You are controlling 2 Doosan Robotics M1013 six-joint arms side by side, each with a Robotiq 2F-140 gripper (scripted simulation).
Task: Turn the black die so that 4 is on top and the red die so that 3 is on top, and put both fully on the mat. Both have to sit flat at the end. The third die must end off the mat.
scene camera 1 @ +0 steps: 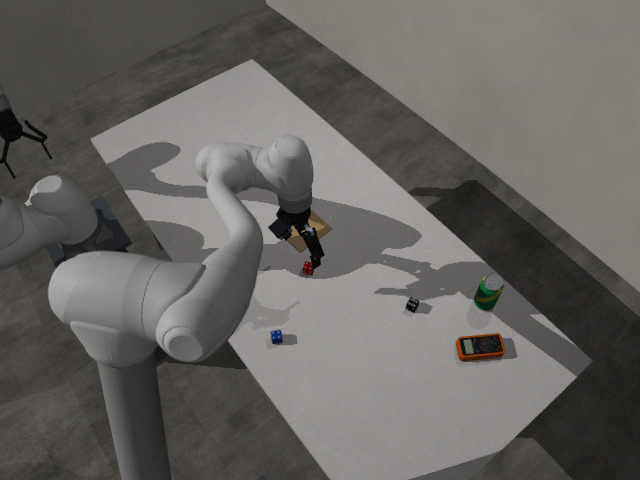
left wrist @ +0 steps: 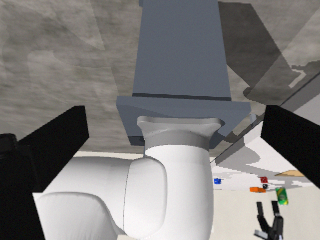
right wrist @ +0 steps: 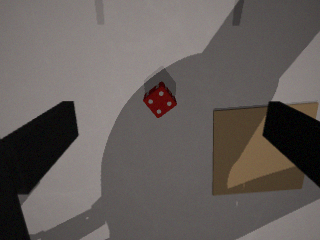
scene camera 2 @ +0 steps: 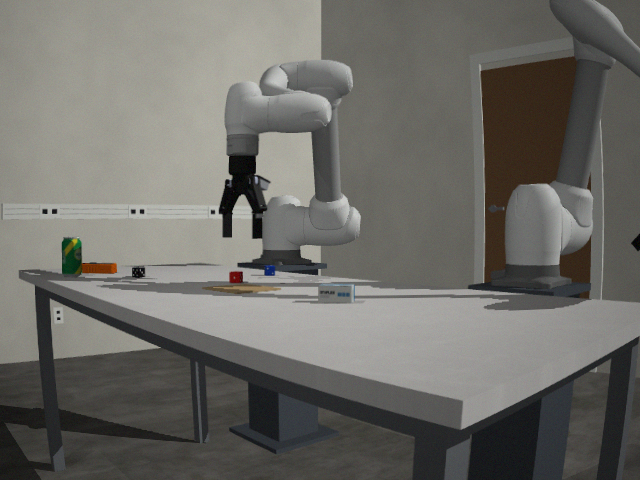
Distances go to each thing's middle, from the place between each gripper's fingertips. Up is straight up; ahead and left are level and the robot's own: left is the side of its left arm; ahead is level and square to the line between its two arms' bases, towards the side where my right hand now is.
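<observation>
The red die (right wrist: 159, 99) is 620 mm ahead of my left hand, 900 mm to the right of it and 110 mm below it. As for the tan mat (right wrist: 244, 161), my left gripper is 690 mm short of it, 750 mm to the left of it and 120 mm above it.
The tan mat is 90 mm ahead of my right hand, 140 mm to the left of it and 130 mm below it. With the red die, my right gripper (scene camera 2: 241, 238) is 10 mm short of it, 10 mm to the left of it and 120 mm above it. Going by its middle, the die is nearer to my right gripper than to my left gripper.
</observation>
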